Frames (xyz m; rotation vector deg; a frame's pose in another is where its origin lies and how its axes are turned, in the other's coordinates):
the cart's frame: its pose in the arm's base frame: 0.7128 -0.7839 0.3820 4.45 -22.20 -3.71
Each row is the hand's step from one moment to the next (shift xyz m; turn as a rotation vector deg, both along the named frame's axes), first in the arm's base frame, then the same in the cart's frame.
Working: the arm's base frame: its pose in the cart's frame: -0.8627 0.7120 -0.1315 -4.45 22.20 3.71

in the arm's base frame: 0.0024 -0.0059 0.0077 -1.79 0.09 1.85
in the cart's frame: 0.0056 -0.0051 0.0066 -0.97 0.17 2.38
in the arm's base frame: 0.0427 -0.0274 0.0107 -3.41 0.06 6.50
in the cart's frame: 0.0456 -0.0243 -0.0046 -0.72 0.47 7.29
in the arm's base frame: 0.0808 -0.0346 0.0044 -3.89 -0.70 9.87
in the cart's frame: 0.0790 -0.0301 -0.0244 0.16 -0.02 10.63
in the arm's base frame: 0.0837 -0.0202 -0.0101 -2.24 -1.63 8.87
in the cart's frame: 0.0751 -0.0170 -0.0398 1.38 -0.95 9.14
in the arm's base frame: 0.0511 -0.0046 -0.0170 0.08 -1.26 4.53
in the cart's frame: 0.0412 -0.0036 -0.0348 1.87 -0.85 4.23
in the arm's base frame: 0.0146 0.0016 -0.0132 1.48 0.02 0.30
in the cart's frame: 0.0084 0.0011 -0.0178 1.48 0.12 -0.29
